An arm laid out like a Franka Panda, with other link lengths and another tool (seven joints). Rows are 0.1 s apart.
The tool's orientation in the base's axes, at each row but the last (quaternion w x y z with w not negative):
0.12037 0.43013 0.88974 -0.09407
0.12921 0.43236 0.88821 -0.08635
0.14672 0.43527 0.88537 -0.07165
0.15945 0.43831 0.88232 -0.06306
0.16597 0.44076 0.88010 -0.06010
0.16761 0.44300 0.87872 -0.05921
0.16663 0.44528 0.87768 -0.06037
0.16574 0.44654 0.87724 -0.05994
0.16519 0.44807 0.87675 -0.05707
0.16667 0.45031 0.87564 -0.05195
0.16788 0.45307 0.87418 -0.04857
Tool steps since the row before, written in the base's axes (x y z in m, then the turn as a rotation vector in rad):
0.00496 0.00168 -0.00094 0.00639 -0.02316 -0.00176
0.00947 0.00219 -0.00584 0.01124 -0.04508 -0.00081
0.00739 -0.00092 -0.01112 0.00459 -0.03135 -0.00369
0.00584 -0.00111 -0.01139 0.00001 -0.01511 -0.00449
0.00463 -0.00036 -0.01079 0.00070 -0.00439 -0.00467
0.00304 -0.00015 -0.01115 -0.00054 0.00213 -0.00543
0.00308 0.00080 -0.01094 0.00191 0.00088 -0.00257
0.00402 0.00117 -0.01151 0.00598 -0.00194 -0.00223
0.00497 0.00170 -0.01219 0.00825 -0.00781 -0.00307
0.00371 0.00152 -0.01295 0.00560 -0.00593 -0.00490
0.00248 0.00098 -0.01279 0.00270 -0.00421 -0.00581
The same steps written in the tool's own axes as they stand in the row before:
-0.00146 0.00500 0.00110 -0.02052 -0.00903 0.00880
-0.00220 0.00907 0.00644 -0.04003 -0.01864 0.01446
-0.00138 0.00528 0.01222 -0.02497 -0.01552 0.01238
-0.00030 0.00364 0.01232 -0.00988 -0.00930 0.00802
0.00088 0.00303 0.01132 -0.00210 -0.00228 0.00565
0.00208 0.00184 0.01122 0.00380 0.00061 0.00442
0.00271 0.00248 0.01078 0.00051 0.00195 0.00264
0.00266 0.00343 0.01145 -0.00398 0.00356 0.00400
0.00275 0.00442 0.01221 -0.00943 0.00187 0.00679
0.00356 0.00312 0.01270 -0.00593 0.00073 0.00740
0.00376 0.00172 0.01240 -0.00274 -0.00067 0.00713

